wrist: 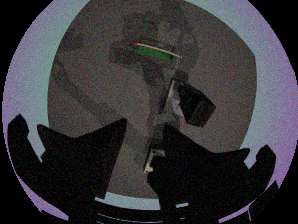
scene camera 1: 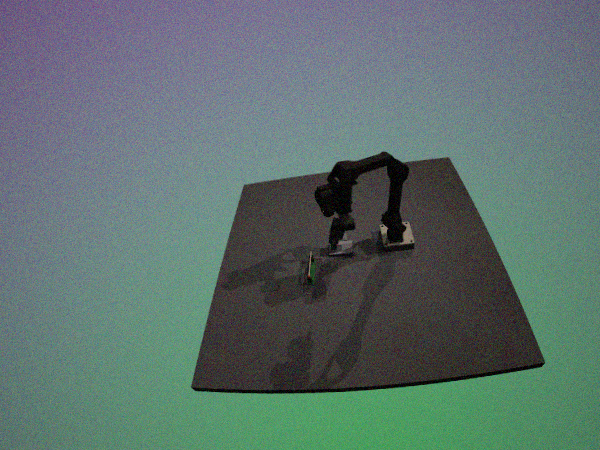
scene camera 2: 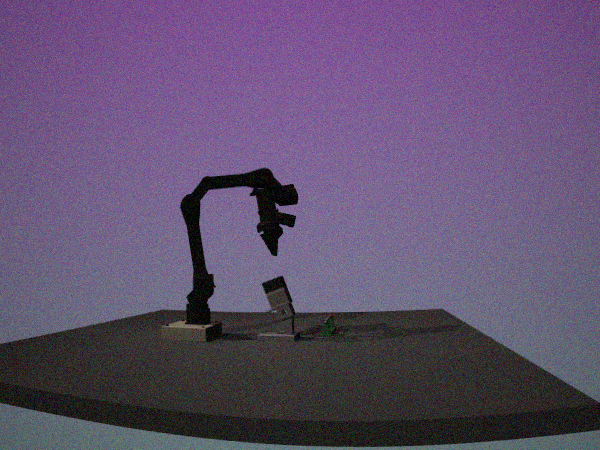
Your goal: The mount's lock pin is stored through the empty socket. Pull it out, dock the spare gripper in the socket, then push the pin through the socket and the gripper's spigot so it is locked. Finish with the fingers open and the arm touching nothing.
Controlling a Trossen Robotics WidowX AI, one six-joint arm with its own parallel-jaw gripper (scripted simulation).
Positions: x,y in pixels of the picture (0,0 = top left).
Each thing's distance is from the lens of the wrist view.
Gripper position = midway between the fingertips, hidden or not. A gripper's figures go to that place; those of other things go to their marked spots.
my gripper (wrist: pixel 145 125): 10 cm
spare gripper (wrist: pixel 197 108): 19 cm
